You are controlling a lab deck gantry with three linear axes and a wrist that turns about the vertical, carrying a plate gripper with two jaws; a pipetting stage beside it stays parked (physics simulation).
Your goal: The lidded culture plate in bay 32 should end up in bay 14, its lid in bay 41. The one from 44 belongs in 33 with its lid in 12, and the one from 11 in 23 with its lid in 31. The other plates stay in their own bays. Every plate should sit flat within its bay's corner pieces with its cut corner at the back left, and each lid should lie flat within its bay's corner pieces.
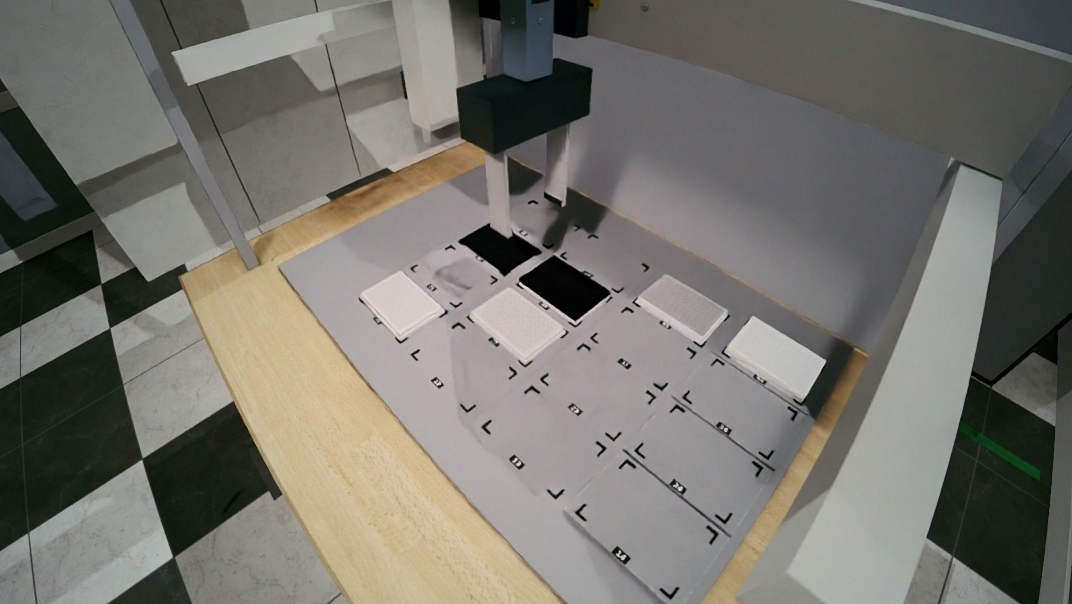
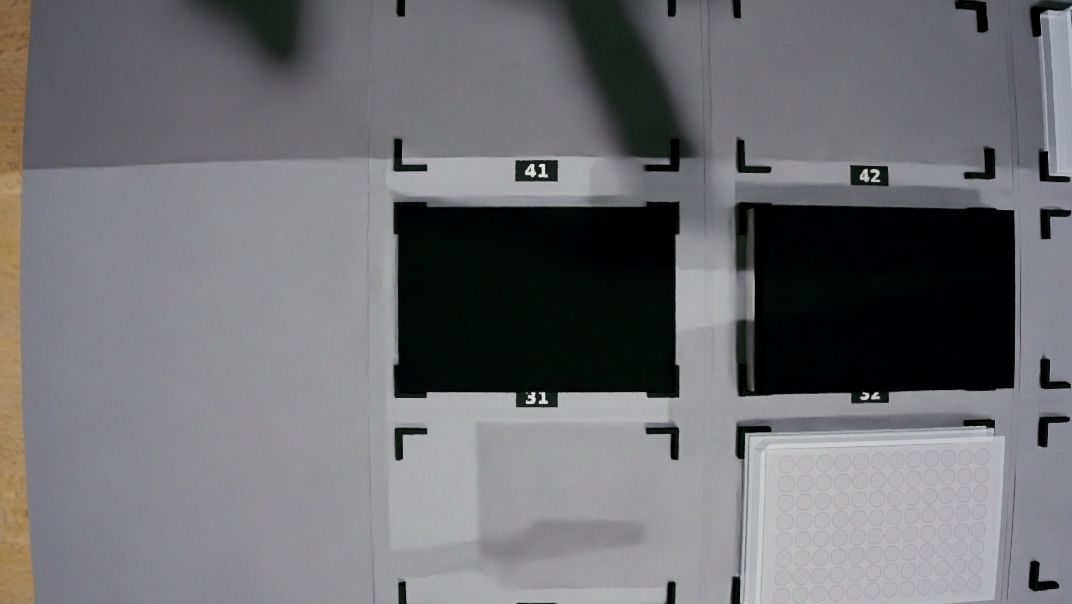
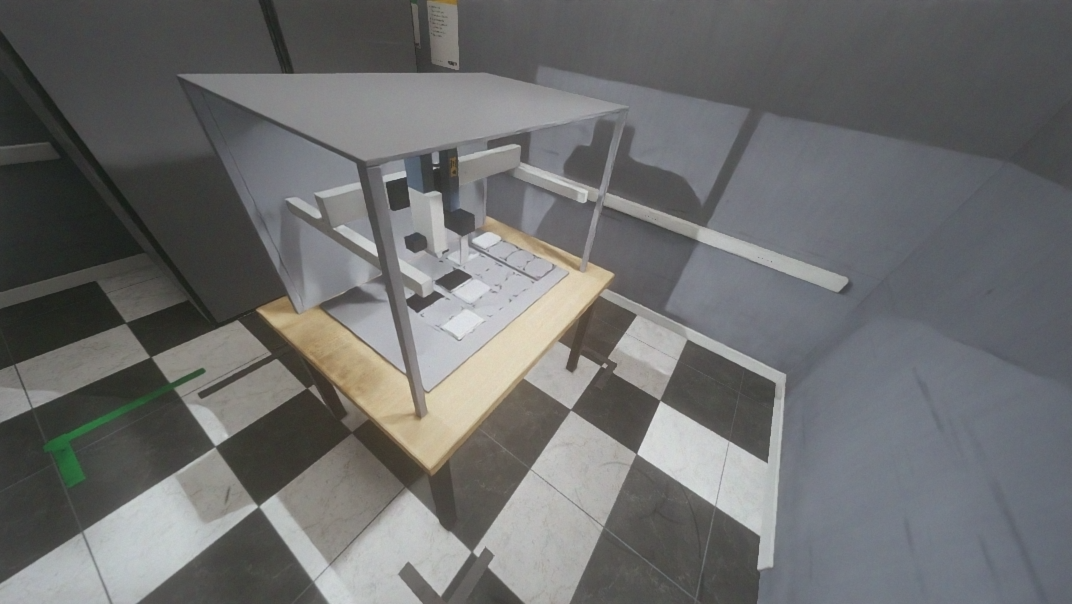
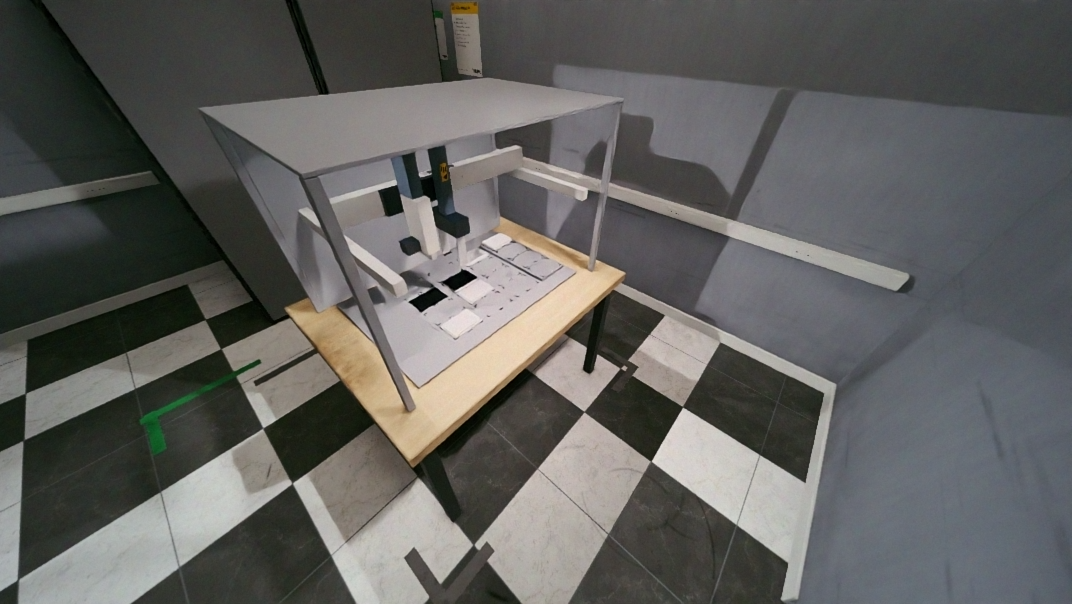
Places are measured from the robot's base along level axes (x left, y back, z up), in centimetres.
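Pixels of known places: gripper, fingertip midpoint: (image 1: 529,215) (image 3: 454,257) (image 4: 455,258); robot's base, origin of the base link: (image 1: 360,299) (image 3: 459,340) (image 4: 455,339).
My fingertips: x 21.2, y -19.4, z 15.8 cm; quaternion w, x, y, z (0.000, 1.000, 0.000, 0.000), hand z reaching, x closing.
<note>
Ahead of a thing's pixels: the offset from my fingertips to its top centre. "pt": to the spot under its first point.
My gripper (image 1: 526,217) is open, its jaws apart with no plate or lid visible between them, above the back left of the deck near bay 41. In bay 32 a plate with a black top @[dx +4.5, dy -3.4, dz -14.2 cm] (image 1: 564,288) (image 2: 881,300) and a pale edge sits; whether a lid covers it I cannot tell. A flat black rectangle @[pt dx +3.4, dy +11.8, dz -15.1 cm] (image 1: 498,249) (image 2: 536,300) fills bay 31. White plates stand in bay 11 @[pt dx -17.0, dy +12.0, dz -14.4 cm] (image 1: 402,303) and bay 44 @[pt dx +14.9, dy -36.2, dz -13.0 cm] (image 1: 776,355); their lids cannot be told apart. Bays 41, 12, 14, 23 and 33 show bare floors.
A white plate with round wells @[dx -6.2, dy -3.4, dz -14.4 cm] (image 1: 517,322) (image 2: 877,517) stands in bay 22, and a pale plate @[dx +15.2, dy -19.8, dz -14.4 cm] (image 1: 681,306) in bay 43. The black rectangle and these plates stand close together. The parked stage (image 1: 427,67) is at the upper left, a pale rail (image 1: 885,390) at the right.
</note>
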